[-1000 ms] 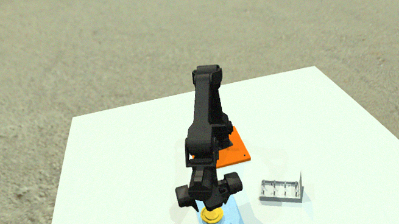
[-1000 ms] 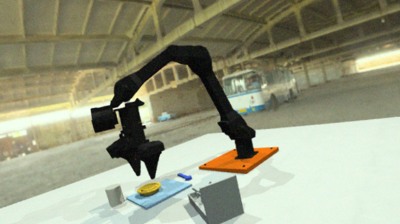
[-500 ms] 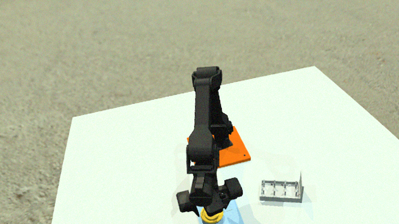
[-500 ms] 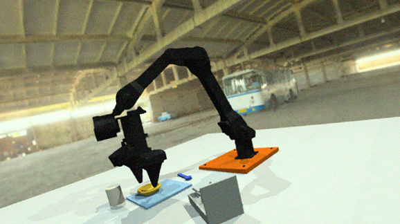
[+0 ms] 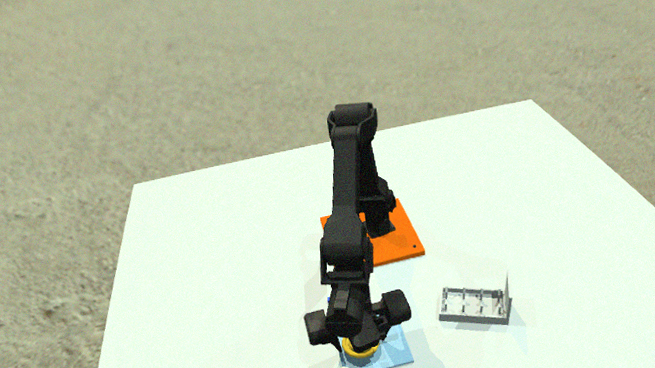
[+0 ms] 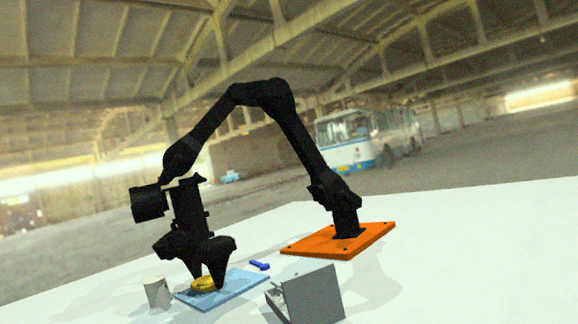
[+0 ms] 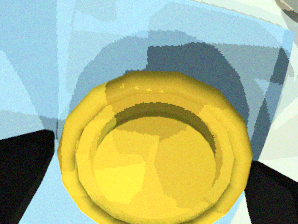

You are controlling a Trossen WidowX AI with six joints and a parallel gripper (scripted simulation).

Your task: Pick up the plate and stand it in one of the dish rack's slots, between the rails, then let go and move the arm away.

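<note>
The grey dish rack is 240 mm to the left of my gripper tip, 20 mm ahead of it and 10 mm above it. Also, from my gripper tip: yellow plate (10 mm above); blue spoon (120 mm behind, 30 mm to the left, 10 mm below); beige cylinder (80 mm ahead, 70 mm to the right, 20 mm above).
</note>
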